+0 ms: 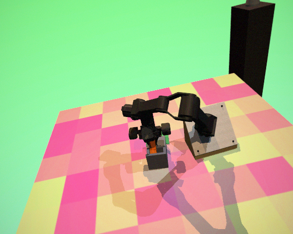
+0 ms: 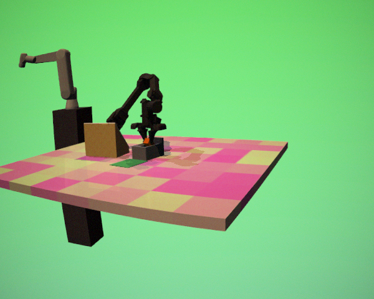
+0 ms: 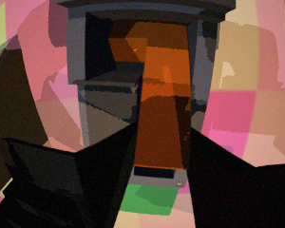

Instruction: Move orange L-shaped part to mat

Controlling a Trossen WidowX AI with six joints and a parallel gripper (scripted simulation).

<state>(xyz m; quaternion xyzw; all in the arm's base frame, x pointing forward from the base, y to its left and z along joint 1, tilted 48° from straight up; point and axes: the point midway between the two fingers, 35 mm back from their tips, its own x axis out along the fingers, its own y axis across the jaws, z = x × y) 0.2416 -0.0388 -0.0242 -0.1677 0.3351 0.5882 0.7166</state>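
My gripper tip is now 130 mm to the left of the green mat, 90 mm above it and 60 mm past it. Also, from my gripper tip: orange L-shaped part 40 mm to the left, 30 mm below.
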